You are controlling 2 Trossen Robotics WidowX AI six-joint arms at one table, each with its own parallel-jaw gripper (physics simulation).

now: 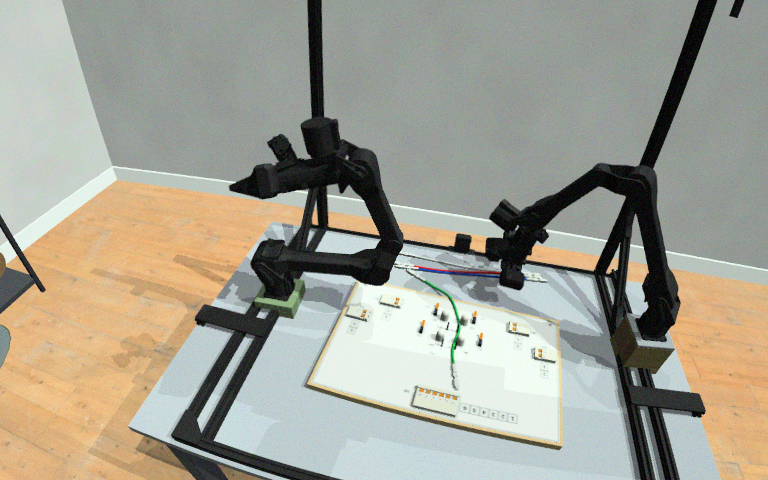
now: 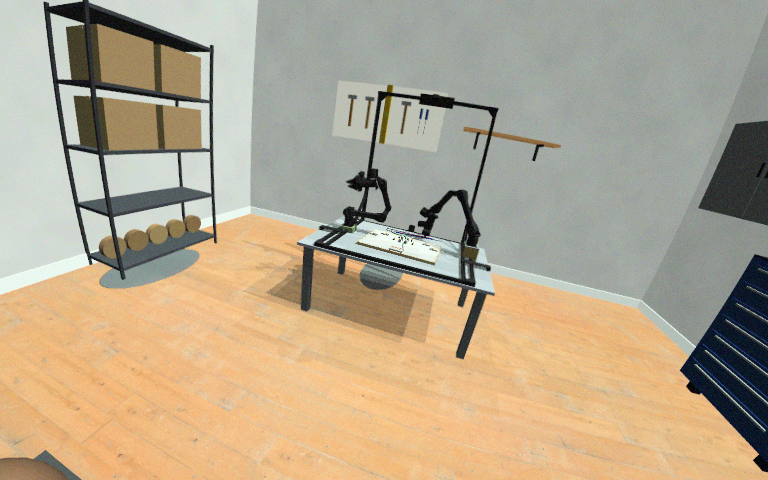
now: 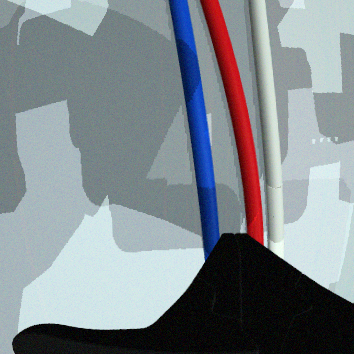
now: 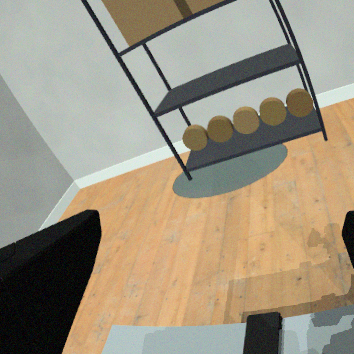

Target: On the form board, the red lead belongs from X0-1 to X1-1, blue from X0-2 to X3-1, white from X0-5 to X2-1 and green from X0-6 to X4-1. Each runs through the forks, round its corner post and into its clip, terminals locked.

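Where they show: left gripper, fingertip midpoint: (image 2: pixel 424 237) (image 3: pixel 232 244); right gripper, fingertip midpoint: (image 1: pixel 238 186) (image 2: pixel 346 184) (image 4: pixel 228 224); left arm's base at its link origin: (image 1: pixel 650 330) (image 2: pixel 471 245); right arm's base at its link origin: (image 1: pixel 279 290) (image 2: pixel 348 225).
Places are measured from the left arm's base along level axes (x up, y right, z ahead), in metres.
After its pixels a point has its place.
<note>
The form board (image 1: pixel 382 362) {y -0.112, x -0.082, z 0.618 m} (image 2: pixel 425 258) {y -0.227, x -0.082, z 0.298 m} lies on the table. The green lead (image 1: pixel 455 319) {y 0.039, x -0.077, z 0.459 m} runs from near the X0 block (image 1: pixel 435 400) {y -0.194, x -0.073, z 0.497 m} up between the forks (image 1: pixel 439 335) {y -0.032, x -0.061, z 0.501 m} and off the board's far edge. The red lead (image 1: pixel 454 270) {y 0.233, x -0.095, z 0.469 m} (image 3: pixel 242 147) {y 0.249, x -0.095, z 0.362 m}, blue lead (image 1: pixel 454 274) {y 0.225, x -0.099, z 0.468 m} (image 3: pixel 198 133) {y 0.234, x -0.095, z 0.368 m} and white lead (image 3: pixel 268 133) {y 0.258, x -0.095, z 0.366 m} lie side by side on the table behind the board. My left gripper (image 1: pixel 512 283) {y 0.244, x -0.096, z 0.329 m} (image 2: pixel 428 231) {y 0.244, x -0.096, z 0.329 m} (image 3: pixel 232 244) {y 0.244, x -0.096, z 0.329 m} is shut and empty, low over the red and blue leads near their right ends. My right gripper (image 1: pixel 236 187) {y 0.005, x 0.249, z 0.944 m} (image 2: pixel 350 182) {y 0.005, x 0.249, z 0.944 m} (image 4: pixel 228 224) {y 0.005, x 0.249, z 0.944 m} is open and empty, raised high at the left.
Clips stand on the board at the left (image 1: pixel 391 300) {y 0.067, x -0.072, z 0.625 m} and right (image 1: pixel 518 328) {y 0.029, x -0.072, z 0.309 m}. A black frame (image 1: pixel 225 381) {y -0.241, x -0.080, z 0.925 m} edges the table and a gantry post (image 1: pixel 315 57) {y 0.332, x 0.435, z 0.874 m} rises behind. A small black block (image 1: pixel 462 242) {y 0.325, x -0.059, z 0.452 m} sits at the table's back. A shelf rack (image 2: pixel 212 143) (image 4: pixel 140 91) stands by the wall.
</note>
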